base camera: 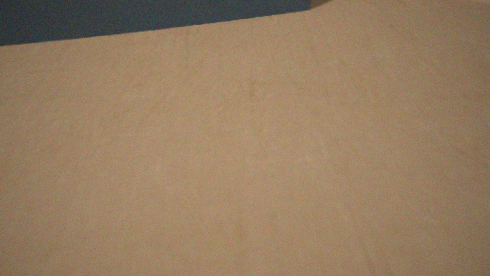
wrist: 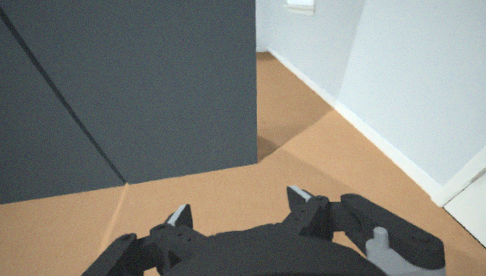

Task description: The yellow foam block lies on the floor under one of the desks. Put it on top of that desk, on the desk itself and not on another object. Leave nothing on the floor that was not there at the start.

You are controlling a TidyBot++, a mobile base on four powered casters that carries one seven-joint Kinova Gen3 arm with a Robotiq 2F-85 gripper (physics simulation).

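Frame: origin at the arm's base, x right, y ahead, z up, level; centimetres.
Seen in the pictures: gripper, fingertip midpoint: [wrist: 240, 206].
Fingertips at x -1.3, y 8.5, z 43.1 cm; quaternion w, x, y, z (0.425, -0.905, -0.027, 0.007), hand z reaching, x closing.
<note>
A point is followed by its place in that frame.
My gripper [wrist: 240, 206] @(y 8.5, x -1.3, z 43.1 cm) is open, with its two fingers wide apart at the bottom of the wrist view and no object between them. It is over the brown floor [wrist: 210, 187] @(y 71.4, x -21.0, z -39.6 cm) [base camera: 250, 150] @(y 40.1, x -3.2, z -39.6 cm), in front of a dark grey panel. The yellow foam block does not show in either view. No desk top shows in either view.
A tall dark grey panel [wrist: 190, 90] @(y 85.1, x -20.8, z 21.7 cm) [base camera: 125, 15] @(y 84.1, x -34.1, z -35.2 cm) stands ahead, with a narrow dark gap [wrist: 65, 102] @(y 82.9, x -81.2, z 23.8 cm) in it on the left in the wrist view. A pale wall [wrist: 410, 90] @(y 89.3, x 109.2, z 7.6 cm) with a white baseboard [wrist: 380, 145] @(y 87.9, x 107.9, z -36.6 cm) runs along the right. Part of a white door [wrist: 472, 210] @(y 28.7, x 111.5, z -28.1 cm) shows at the right edge.
</note>
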